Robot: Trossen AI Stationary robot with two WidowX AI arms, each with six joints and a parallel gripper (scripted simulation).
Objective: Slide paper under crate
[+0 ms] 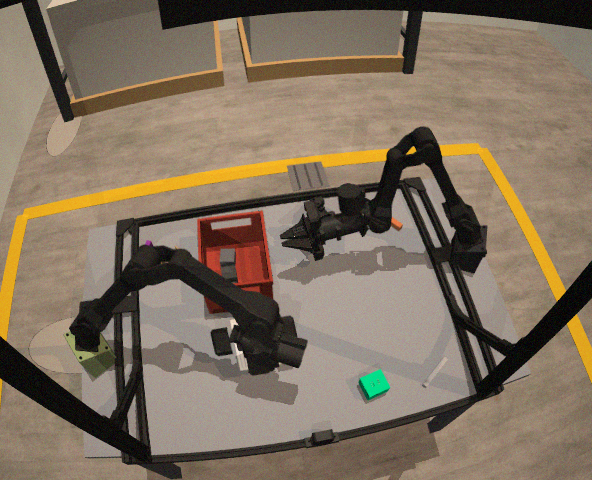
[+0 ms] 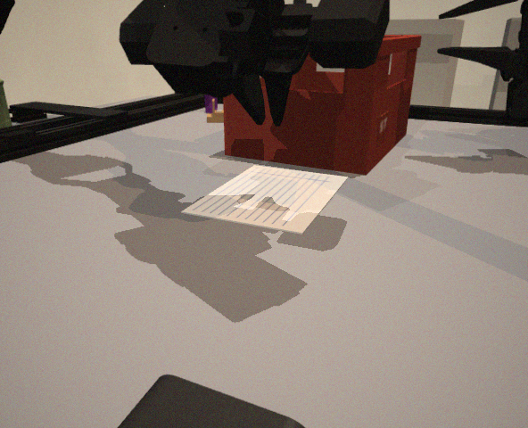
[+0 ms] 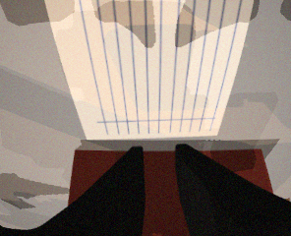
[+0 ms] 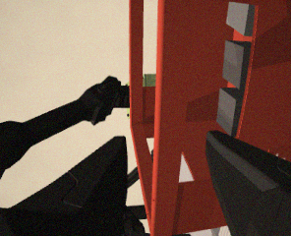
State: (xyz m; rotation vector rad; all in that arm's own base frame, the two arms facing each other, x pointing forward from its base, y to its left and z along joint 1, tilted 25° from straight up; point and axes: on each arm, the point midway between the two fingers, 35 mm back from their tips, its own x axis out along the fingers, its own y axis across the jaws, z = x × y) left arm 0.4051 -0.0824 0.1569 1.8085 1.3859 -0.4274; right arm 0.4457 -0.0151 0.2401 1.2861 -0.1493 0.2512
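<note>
Right now the sheet of paper is 10 cm below my left hand and 3 cm ahead of it. The rest, counted from my left hand: white stick: 41 cm to the right, 22 cm behind, 9 cm below; purple piece: 40 cm ahead, 23 cm to the left, 9 cm below; green block: 24 cm to the right, 19 cm behind, 7 cm below.
</note>
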